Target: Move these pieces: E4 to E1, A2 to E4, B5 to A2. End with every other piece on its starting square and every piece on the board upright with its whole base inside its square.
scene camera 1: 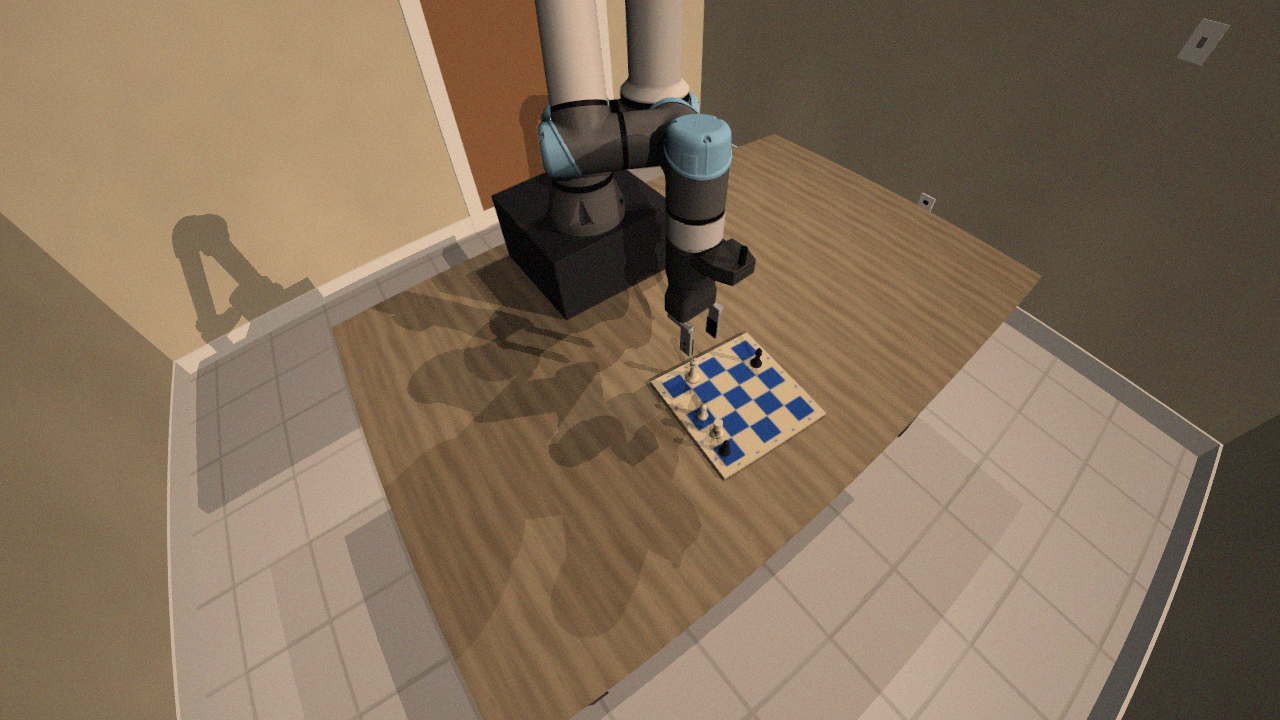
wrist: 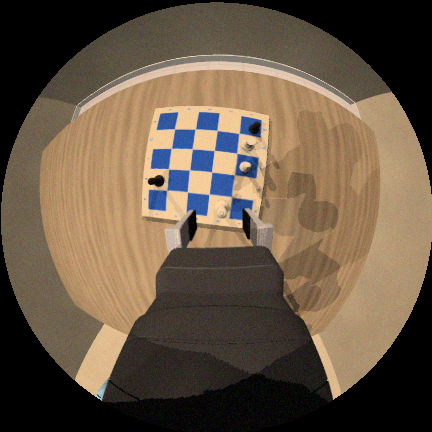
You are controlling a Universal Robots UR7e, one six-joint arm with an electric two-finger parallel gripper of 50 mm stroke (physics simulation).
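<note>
The blue and cream board (scene camera 1: pixel 783 420) (wrist: pixel 202 140) lies on the table. A black piece (scene camera 1: pixel 725 447) (wrist: pixel 254 128) stands upright on blue corner square E1. A white piece (scene camera 1: pixel 692 372) (wrist: pixel 222 208) stands on cream A2, at the edge near the robot. A black piece (scene camera 1: pixel 757 358) (wrist: pixel 158 180) stands on cream B5. No piece stands on E4. My gripper (scene camera 1: pixel 699 342) (wrist: pixel 219 218) is open and empty. It hangs above the board's robot-side edge, close to the A2 piece and higher than it, with that piece showing between the fingertips in the wrist view.
A white piece (scene camera 1: pixel 716 429) (wrist: pixel 249 145) stands on cream D1, beside the black E1 piece. A smaller white piece (scene camera 1: pixel 702 412) (wrist: pixel 245 167) stands on blue C1. The wooden table (scene camera 1: pixel 537 501) surrounds the board. The black robot base block (scene camera 1: pixel 599 273) is behind.
</note>
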